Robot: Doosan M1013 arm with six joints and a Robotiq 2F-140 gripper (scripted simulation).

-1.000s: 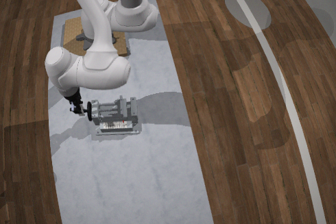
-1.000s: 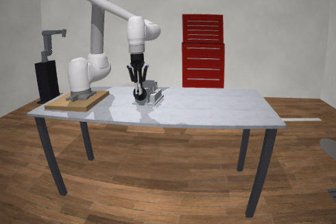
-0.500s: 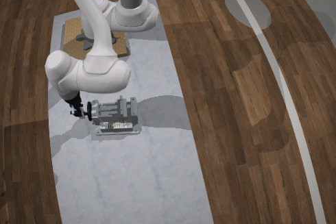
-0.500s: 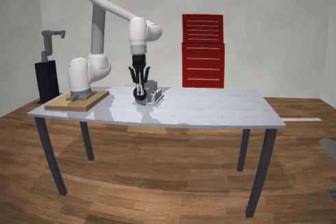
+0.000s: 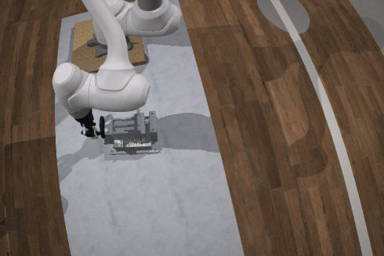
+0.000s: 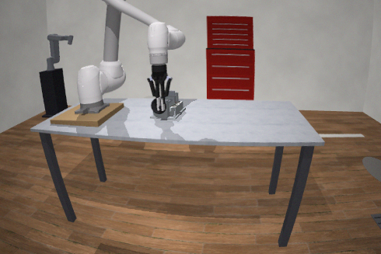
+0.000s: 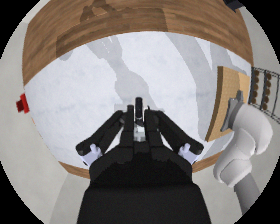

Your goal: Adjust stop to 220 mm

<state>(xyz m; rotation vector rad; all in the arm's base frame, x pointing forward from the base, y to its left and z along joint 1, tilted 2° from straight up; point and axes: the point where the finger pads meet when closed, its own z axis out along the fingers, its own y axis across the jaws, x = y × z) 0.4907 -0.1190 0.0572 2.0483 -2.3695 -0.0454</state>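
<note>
Right now my hand is 20 mm to the right of the black handwheel and 20 mm above it. From my hand the other things lie so: grey stop fixture: 10 mm ahead, 190 mm to the left, 10 mm below.
</note>
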